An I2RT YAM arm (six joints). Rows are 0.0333 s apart.
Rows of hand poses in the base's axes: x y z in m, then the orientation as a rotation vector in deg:
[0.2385 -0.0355 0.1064 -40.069 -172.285 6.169]
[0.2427 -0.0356 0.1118 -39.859 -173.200 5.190]
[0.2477 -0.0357 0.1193 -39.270 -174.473 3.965]
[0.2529 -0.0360 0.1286 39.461 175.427 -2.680]
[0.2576 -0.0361 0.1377 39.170 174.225 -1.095]
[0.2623 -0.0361 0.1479 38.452 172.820 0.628]
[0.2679 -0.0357 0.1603 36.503 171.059 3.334]
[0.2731 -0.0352 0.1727 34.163 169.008 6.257]
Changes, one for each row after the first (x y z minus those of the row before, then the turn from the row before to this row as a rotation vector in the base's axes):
[0.0042 -0.0001 0.0054 0.457 -0.931 0.276]
[0.0050 -0.0001 0.0075 0.556 -1.218 0.566]
[0.0052 -0.0003 0.0093 0.529 -1.439 0.035]
[0.0047 -0.0001 0.0091 0.706 -1.443 0.033]
[0.0047 0.0000 0.0102 0.743 -1.734 0.277]
[0.0056 0.0004 0.0124 1.250 -2.439 1.033]
[0.0052 0.0005 0.0124 1.363 -2.774 1.273]

